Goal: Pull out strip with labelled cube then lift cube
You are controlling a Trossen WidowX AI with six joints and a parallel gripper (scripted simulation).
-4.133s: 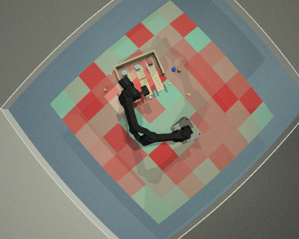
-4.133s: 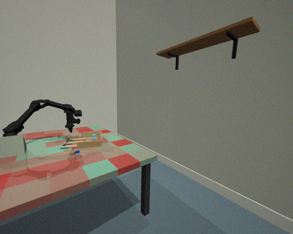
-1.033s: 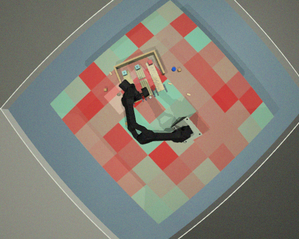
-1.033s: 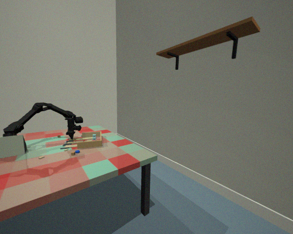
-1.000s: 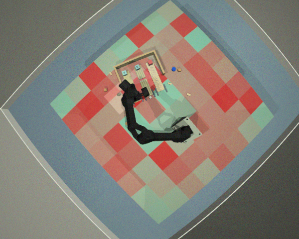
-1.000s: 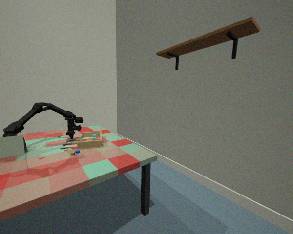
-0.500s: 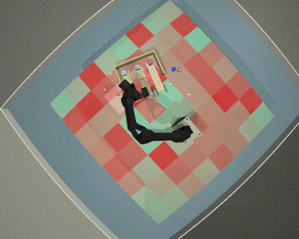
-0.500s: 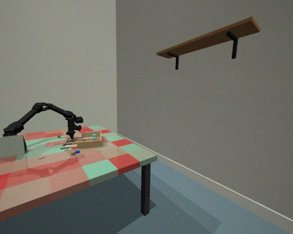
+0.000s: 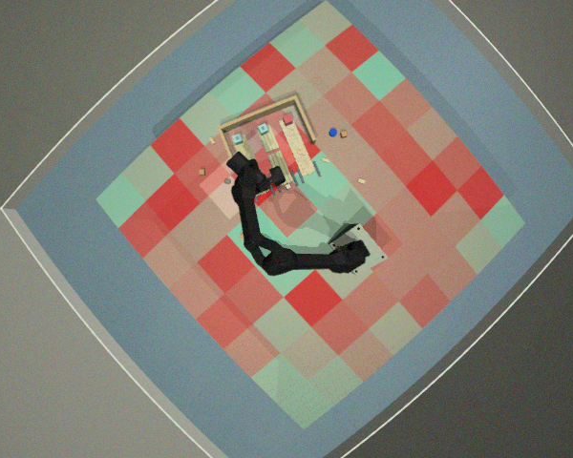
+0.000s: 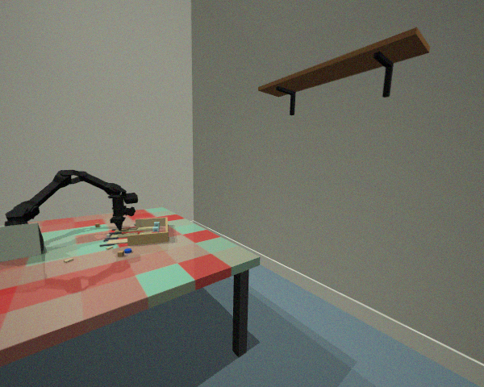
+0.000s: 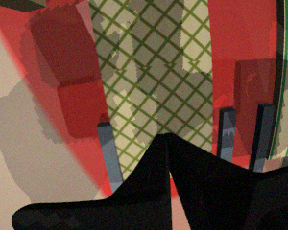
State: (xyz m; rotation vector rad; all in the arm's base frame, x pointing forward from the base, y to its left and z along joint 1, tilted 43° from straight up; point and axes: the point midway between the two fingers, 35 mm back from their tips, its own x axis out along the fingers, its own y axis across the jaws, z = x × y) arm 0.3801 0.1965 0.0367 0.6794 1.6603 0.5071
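My gripper tip is now 9 cm to the right of the grey pebble and 9 cm short of it. The rest, counted from my gripper tip: blue disc 35 cm to the right, 3 cm ahead.
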